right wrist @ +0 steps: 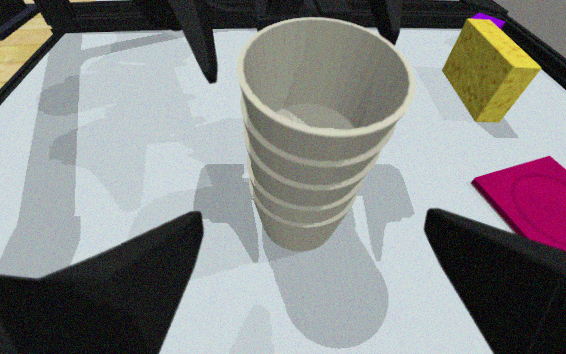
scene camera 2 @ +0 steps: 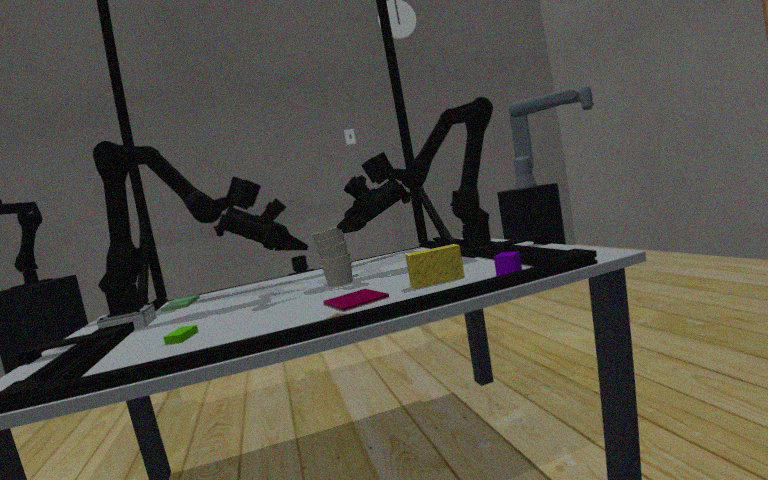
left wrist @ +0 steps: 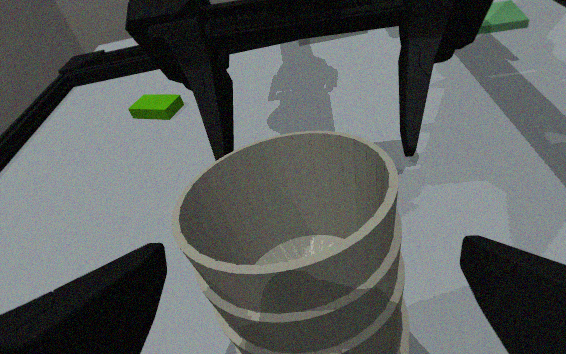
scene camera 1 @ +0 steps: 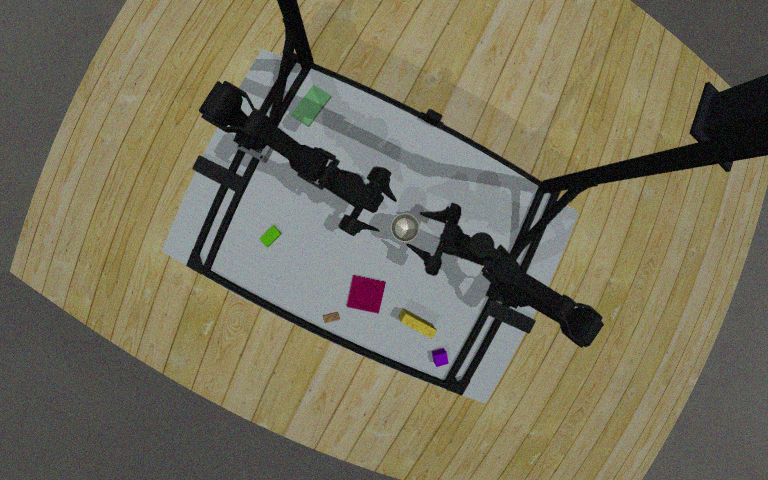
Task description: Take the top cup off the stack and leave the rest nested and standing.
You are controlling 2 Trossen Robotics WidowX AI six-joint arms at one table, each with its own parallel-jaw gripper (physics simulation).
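Where they show: left gripper, fingertip midpoint: (right wrist: 299,59) (scene camera 2: 334,231) (left wrist: 313,253) (scene camera 1: 413,228); right gripper, fingertip midpoint: (right wrist: 313,220) (scene camera 2: 307,247) (left wrist: 313,162) (scene camera 1: 387,215); left arm's base at its link origin: (right wrist: 285,6) (scene camera 2: 478,245); right arm's base at its link origin: (scene camera 2: 126,311) (scene camera 1: 257,139).
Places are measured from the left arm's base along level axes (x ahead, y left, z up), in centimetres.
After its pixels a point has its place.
Observation:
A stack of several nested beige cups stands on the table between the grippers. The top cup (scene camera 1: 404,227) @(x 39.0, y -3.7, z 7.0 cm) (scene camera 2: 327,237) @(x 40.1, y -0.2, z 10.1 cm) (left wrist: 240,290) @(x 36.0, y -2.1, z 11.5 cm) (right wrist: 320,147) @(x 42.8, y -4.3, z 10.6 cm) is open upward, with the rims of the lower cups (scene camera 2: 337,270) @(x 39.2, y -0.2, z 1.8 cm) (right wrist: 300,237) @(x 41.9, y -4.2, z 1.1 cm) showing beneath it. My left gripper (scene camera 1: 415,229) @(x 37.2, y -4.2, z 11.0 cm) (scene camera 2: 339,228) @(x 37.2, y -4.2, z 11.0 cm) (left wrist: 313,253) @(x 37.2, y -4.2, z 11.0 cm) (right wrist: 299,59) @(x 37.2, y -4.2, z 11.0 cm) is open and empty, on the picture-right side in scene camera 1, its fingertips on either side of the stack as seen from above. My right gripper (scene camera 1: 386,215) @(x 44.7, y -4.6, z 8.4 cm) (scene camera 2: 305,247) @(x 44.7, y -4.6, z 8.4 cm) (left wrist: 313,162) @(x 44.7, y -4.6, z 8.4 cm) (right wrist: 313,220) @(x 44.7, y -4.6, z 8.4 cm) is open and empty, on the opposite side.
A magenta square (scene camera 1: 366,293) @(x 40.5, y 18.5, z -1.4 cm) (scene camera 2: 356,299) @(x 40.8, y 21.0, z -1.3 cm), a yellow block (scene camera 1: 417,323) @(x 23.9, y 20.0, z 4.8 cm) (scene camera 2: 434,266) @(x 23.8, y 22.0, z 1.6 cm), a purple cube (scene camera 1: 440,357) @(x 11.5, y 28.2, z 1.8 cm) (scene camera 2: 508,263) @(x 12.0, y 30.6, z 0.3 cm) and a small brown block (scene camera 1: 331,317) @(x 47.3, y 29.7, z -1.4 cm) lie toward the front. A lime block (scene camera 1: 270,236) @(x 73.8, y 14.3, z -0.6 cm) (left wrist: 156,105) @(x 72.8, y 13.7, z -0.6 cm) and pale green block (scene camera 1: 310,105) @(x 79.7, y -27.3, z -1.2 cm) (left wrist: 507,17) @(x 76.9, y -31.1, z -1.1 cm) lie picture-left.

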